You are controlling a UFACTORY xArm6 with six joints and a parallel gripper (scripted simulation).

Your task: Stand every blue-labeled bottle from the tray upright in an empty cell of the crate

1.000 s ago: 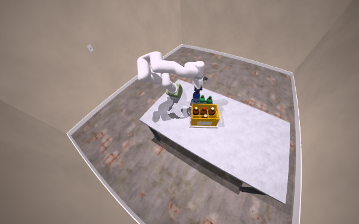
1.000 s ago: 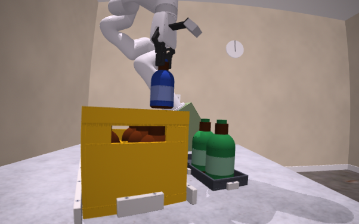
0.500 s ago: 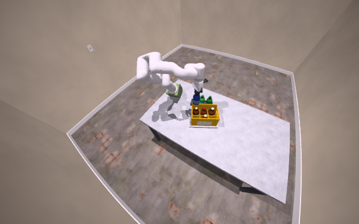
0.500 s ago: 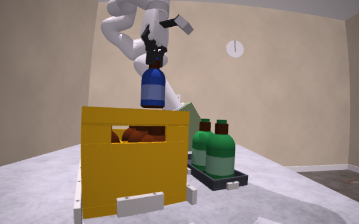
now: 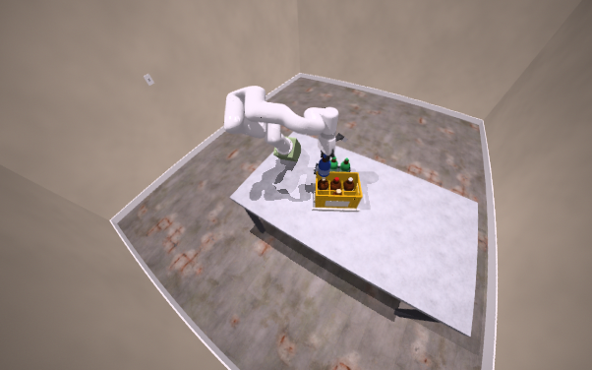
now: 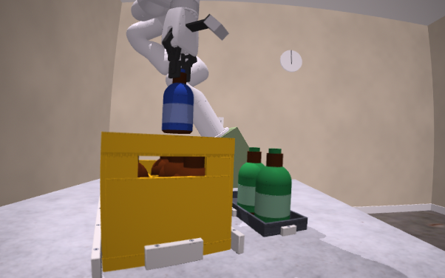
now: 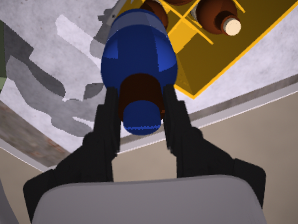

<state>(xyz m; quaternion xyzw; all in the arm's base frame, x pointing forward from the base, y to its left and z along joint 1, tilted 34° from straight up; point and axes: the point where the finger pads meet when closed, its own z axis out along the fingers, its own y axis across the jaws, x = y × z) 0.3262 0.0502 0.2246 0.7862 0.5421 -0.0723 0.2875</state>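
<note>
My hand is 7 cm above the blue-labeled bottle. The rest, counted from my hand: dark tray: 1 cm behind, 19 cm to the left, 32 cm below; yellow crate: 11 cm ahead, 2 cm to the right, 25 cm below.
</note>
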